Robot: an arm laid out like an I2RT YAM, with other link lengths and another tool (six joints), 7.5 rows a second.
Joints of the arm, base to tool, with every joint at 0 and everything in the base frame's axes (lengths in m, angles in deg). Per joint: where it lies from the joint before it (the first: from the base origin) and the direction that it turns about. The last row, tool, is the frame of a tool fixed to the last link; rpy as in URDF.
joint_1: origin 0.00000 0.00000 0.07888 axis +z
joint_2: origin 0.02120 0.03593 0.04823 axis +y
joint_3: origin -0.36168 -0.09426 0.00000 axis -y
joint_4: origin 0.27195 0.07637 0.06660 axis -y
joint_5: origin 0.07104 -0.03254 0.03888 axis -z
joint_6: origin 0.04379 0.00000 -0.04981 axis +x
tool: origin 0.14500 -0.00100 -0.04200 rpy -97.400 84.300 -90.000
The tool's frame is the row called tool.
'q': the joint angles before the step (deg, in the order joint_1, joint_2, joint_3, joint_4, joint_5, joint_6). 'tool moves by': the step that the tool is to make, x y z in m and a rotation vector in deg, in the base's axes. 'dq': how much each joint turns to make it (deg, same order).
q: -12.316, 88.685, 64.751, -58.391, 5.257, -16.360
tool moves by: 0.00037, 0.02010, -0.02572, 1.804, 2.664, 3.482
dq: 3.322, 2.163, -3.366, 2.580, -1.290, -0.022
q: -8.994, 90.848, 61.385, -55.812, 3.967, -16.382
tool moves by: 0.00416, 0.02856, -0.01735, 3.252, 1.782, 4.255
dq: 4.086, 2.120, -1.552, 1.508, -3.016, 0.022
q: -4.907, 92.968, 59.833, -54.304, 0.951, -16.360
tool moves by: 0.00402, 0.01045, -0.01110, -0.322, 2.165, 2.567
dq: 2.622, 2.557, 0.000, 0.415, 0.458, 0.043
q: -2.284, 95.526, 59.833, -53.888, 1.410, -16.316
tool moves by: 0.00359, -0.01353, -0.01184, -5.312, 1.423, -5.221
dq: 0.066, 2.863, -0.064, 1.332, 5.333, 5.333
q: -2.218, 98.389, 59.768, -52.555, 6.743, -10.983
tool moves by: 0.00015, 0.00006, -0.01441, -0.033, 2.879, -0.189
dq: 0.065, 3.235, 0.000, 0.328, 0.131, 0.262
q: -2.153, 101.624, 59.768, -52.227, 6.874, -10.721
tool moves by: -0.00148, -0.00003, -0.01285, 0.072, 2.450, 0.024
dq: 0.000, 2.644, -0.262, 0.458, 0.022, -0.022
